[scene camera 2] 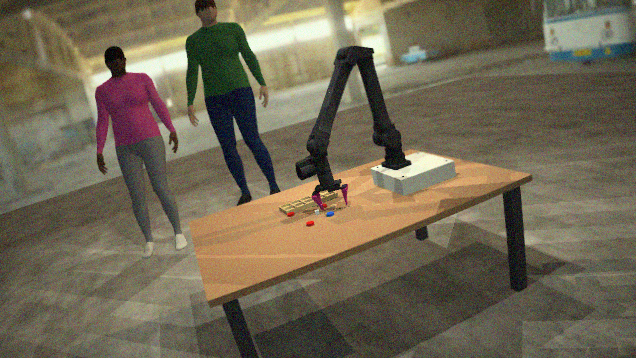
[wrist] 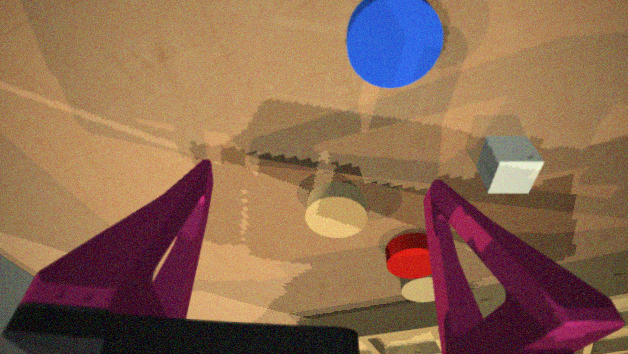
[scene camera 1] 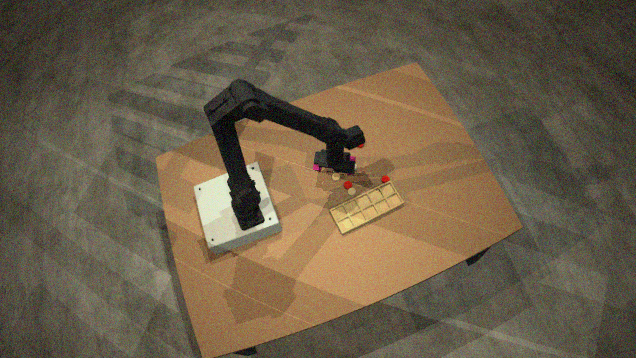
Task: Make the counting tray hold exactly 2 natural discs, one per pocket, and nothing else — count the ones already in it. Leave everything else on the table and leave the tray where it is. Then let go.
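My gripper point(scene camera 1: 334, 164) point(scene camera 2: 334, 206) point(wrist: 324, 180) is open, with nothing between its magenta fingers. It is above the table, over a pale natural disc point(scene camera 1: 335, 176) point(wrist: 336, 217), which shows between and below the fingertips in the wrist view. A second natural disc point(scene camera 1: 352, 191) point(wrist: 418, 290) lies against or very near a red disc point(scene camera 1: 348, 185) point(wrist: 408, 262), partly hidden by the right finger in the wrist view. The tan counting tray point(scene camera 1: 372, 218) point(wrist: 350, 320) has two rows of pockets. I make out no disc in its pockets in scene camera 1.
A blue disc point(scene camera 2: 330, 214) point(wrist: 395, 42) and a pale grey cube point(scene camera 2: 317, 212) point(wrist: 515, 177) lie on the gripper's far side from the tray. Another red disc point(scene camera 1: 385, 179) point(scene camera 2: 290, 214) lies by the tray's end. A third red disc point(scene camera 1: 360, 145) point(scene camera 2: 310, 223) lies farther out.
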